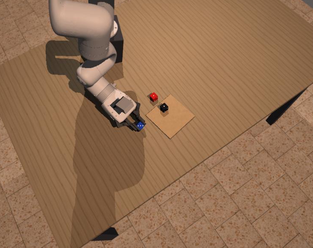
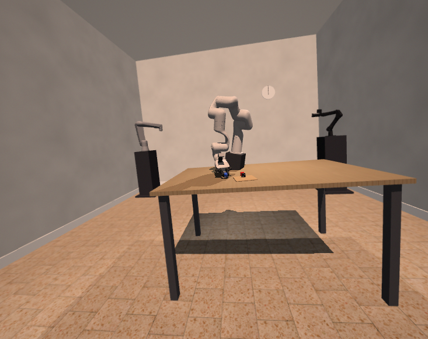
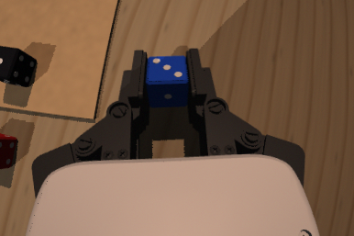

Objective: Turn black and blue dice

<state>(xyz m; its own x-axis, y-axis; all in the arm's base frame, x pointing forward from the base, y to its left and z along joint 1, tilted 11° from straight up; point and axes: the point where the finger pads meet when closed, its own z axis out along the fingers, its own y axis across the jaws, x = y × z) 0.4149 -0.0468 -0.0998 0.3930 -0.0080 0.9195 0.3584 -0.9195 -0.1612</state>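
The blue die is 1 cm ahead of my hand and 1 cm below it. From my hand the other things lie so: tan mat: 2 cm ahead, 13 cm to the left, 3 cm below; then red die: 8 cm behind, 12 cm to the left, 2 cm below; then black die: 2 cm behind, 13 cm to the left, 2 cm below.
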